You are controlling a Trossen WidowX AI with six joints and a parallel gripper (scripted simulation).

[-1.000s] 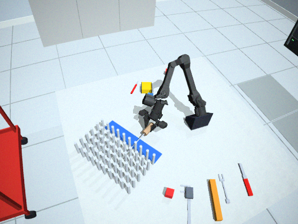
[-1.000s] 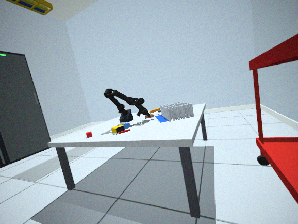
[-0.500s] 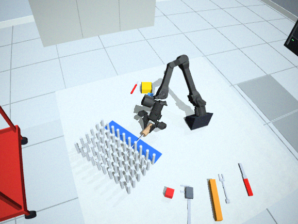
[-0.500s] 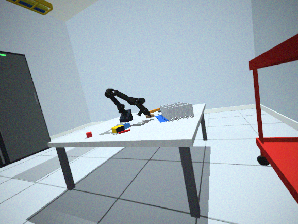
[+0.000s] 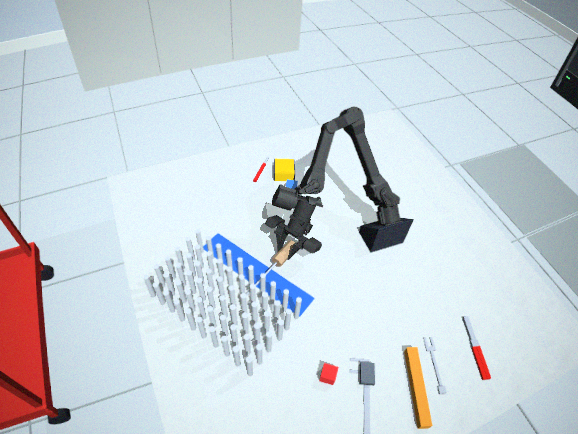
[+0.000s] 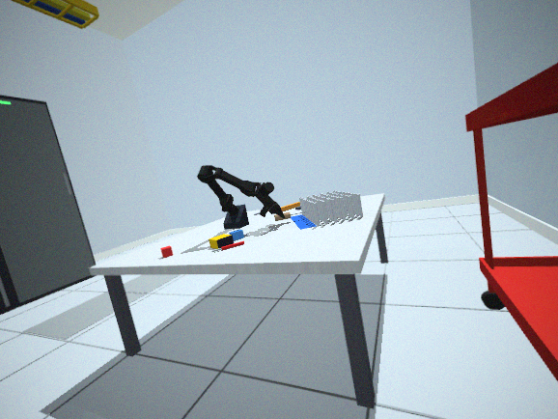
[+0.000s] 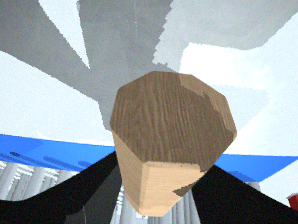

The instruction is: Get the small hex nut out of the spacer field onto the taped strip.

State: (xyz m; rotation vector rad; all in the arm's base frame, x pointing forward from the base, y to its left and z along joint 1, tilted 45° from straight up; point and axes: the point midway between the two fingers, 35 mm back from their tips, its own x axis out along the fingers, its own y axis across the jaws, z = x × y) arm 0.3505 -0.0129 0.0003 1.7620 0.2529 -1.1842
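The blue taped strip is 100 mm ahead of my gripper tip, 20 mm to the left of it and 30 mm below it. Also, from my gripper tip: orange bar (250 mm behind, 500 mm to the left, 20 mm below); then blue block (110 mm behind, 290 mm to the right, 10 mm below); then metal rod (80 mm ahead, 60 mm to the left).
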